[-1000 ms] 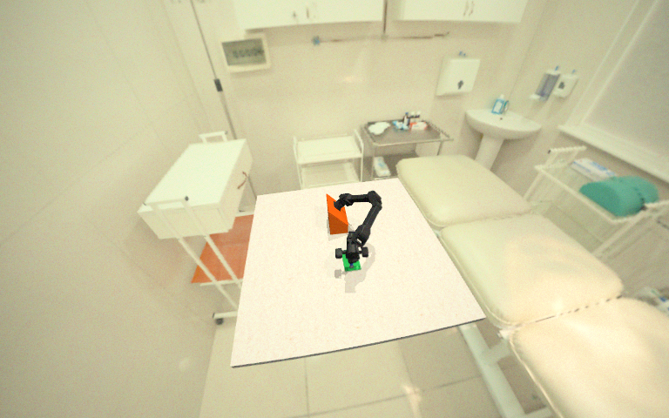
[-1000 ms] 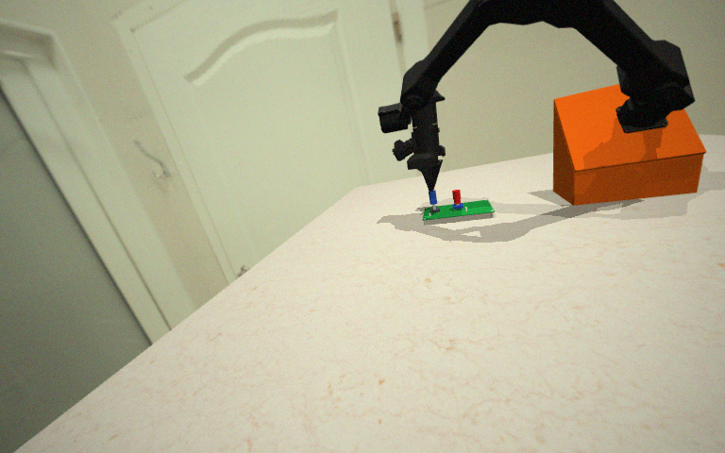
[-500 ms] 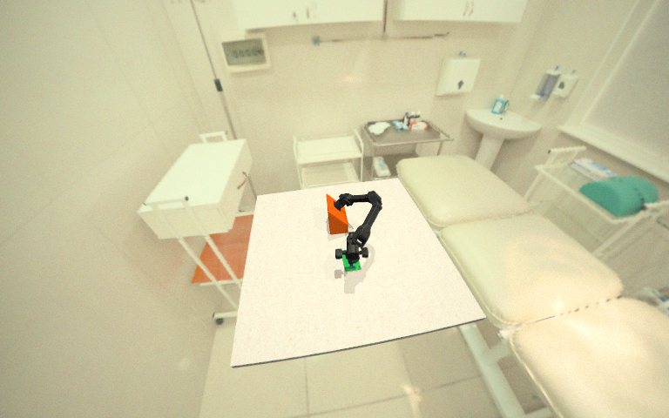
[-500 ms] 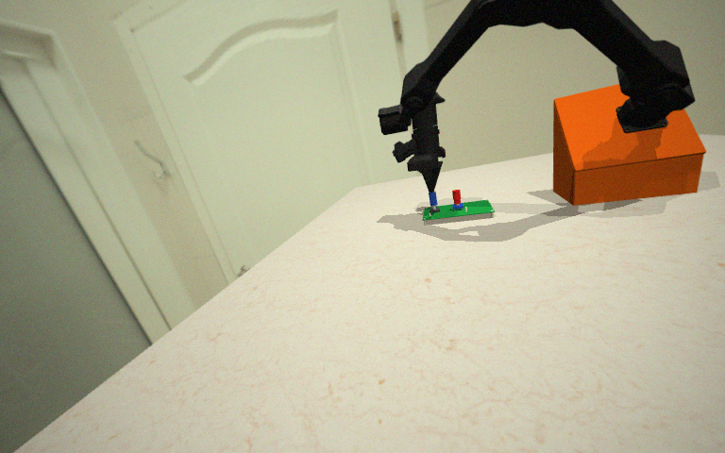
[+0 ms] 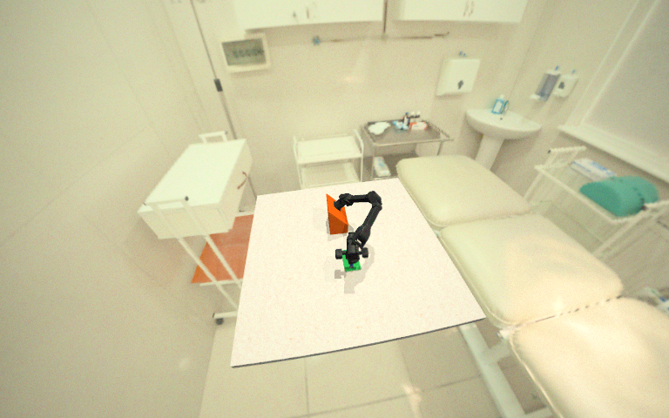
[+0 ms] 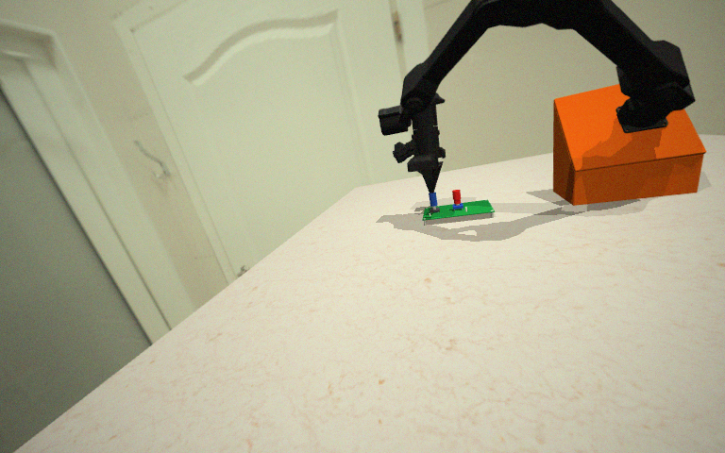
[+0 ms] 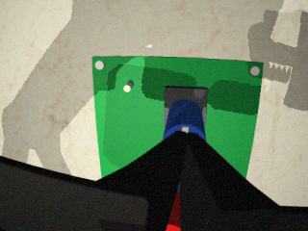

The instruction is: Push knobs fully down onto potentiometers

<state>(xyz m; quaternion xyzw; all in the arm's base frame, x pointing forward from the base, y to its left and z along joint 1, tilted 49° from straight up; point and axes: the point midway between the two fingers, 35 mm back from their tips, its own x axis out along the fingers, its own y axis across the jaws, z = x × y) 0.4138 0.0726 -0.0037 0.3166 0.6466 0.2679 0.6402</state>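
Now: the blue knob 10 mm below my gripper tip. Also, from my gripper tip: red knob 60 mm behind, 20 mm below.
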